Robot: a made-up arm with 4 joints. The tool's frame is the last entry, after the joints. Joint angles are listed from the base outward.
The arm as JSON. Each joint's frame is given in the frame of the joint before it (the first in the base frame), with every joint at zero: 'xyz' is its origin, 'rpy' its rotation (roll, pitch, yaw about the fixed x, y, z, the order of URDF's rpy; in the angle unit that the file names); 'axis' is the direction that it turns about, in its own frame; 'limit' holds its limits. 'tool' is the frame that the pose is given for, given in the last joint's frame.
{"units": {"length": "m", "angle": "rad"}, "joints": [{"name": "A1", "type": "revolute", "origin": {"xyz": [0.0, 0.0, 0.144], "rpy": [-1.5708, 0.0, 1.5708]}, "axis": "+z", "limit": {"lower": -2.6, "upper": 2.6}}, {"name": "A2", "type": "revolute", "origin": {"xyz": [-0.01, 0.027, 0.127], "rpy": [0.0, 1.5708, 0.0]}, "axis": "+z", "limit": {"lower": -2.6, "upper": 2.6}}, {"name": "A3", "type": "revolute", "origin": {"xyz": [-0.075, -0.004, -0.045], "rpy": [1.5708, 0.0, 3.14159]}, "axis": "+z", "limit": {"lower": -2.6, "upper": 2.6}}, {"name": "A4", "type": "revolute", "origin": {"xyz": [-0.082, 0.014, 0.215], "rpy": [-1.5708, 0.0, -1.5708]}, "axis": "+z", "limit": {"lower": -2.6, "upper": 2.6}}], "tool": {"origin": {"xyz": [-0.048, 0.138, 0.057], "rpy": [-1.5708, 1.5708, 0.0]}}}
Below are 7 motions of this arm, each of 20 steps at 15 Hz.
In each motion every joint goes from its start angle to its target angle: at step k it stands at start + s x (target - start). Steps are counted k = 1, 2, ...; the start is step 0. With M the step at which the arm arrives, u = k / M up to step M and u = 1 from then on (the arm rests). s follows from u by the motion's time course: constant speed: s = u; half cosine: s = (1 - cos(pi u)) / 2; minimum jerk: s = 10 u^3 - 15 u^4 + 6 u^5.
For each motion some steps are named. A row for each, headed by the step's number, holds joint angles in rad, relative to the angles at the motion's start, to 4 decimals.
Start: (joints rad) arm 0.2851 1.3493 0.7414 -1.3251
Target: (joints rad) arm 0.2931 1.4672 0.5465 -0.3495
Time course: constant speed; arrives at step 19
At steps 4, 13, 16, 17, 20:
4: 0.0017 0.0248 -0.0410 0.2054
13: 0.0055 0.0807 -0.1334 0.6675
16: 0.0067 0.0993 -0.1641 0.8216
17: 0.0072 0.1055 -0.1744 0.8729
20: 0.0080 0.1179 -0.1949 0.9756

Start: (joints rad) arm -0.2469 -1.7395 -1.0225 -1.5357
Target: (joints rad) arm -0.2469 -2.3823 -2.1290 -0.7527
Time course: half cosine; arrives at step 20
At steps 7, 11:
7: 0.0000 -0.1755 -0.3021 0.2138
11: 0.0000 -0.3717 -0.6398 0.4527

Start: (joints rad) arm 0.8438 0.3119 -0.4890 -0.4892
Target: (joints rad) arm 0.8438 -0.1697 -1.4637 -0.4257
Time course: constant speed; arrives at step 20
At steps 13, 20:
13: 0.0000 -0.3130 -0.6336 0.0413
20: 0.0000 -0.4816 -0.9747 0.0635

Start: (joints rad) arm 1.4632 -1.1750 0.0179 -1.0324
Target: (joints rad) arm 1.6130 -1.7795 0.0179 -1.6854
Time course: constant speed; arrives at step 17
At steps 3, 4, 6, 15, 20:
3: 0.0264 -0.1067 0.0000 -0.1152
4: 0.0352 -0.1422 0.0000 -0.1536
6: 0.0529 -0.2134 0.0000 -0.2305
15: 0.1322 -0.5334 0.0000 -0.5762
20: 0.1498 -0.6045 0.0000 -0.6530

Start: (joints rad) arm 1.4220 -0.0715 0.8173 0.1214
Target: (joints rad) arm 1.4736 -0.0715 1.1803 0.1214
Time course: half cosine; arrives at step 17
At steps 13, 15, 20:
13: 0.0449 0.0000 0.3156 0.0000
15: 0.0499 0.0000 0.3507 0.0000
20: 0.0516 0.0000 0.3630 0.0000

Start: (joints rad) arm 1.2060 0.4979 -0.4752 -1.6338
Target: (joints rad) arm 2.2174 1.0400 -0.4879 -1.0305
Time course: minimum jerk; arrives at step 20
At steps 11, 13, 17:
11: 0.5999 0.3215 -0.0075 0.3578
13: 0.7735 0.4146 -0.0097 0.4614
17: 0.9845 0.5277 -0.0124 0.5872

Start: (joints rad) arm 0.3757 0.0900 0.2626 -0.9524
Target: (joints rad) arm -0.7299 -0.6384 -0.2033 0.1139
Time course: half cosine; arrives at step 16
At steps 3, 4, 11, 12, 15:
3: -0.0932 -0.0614 -0.0393 0.0899
4: -0.1619 -0.1067 -0.0682 0.1562
11: -0.8599 -0.5665 -0.3624 0.8294
12: -0.9437 -0.6217 -0.3977 0.9101
15: -1.0950 -0.7214 -0.4614 1.0561

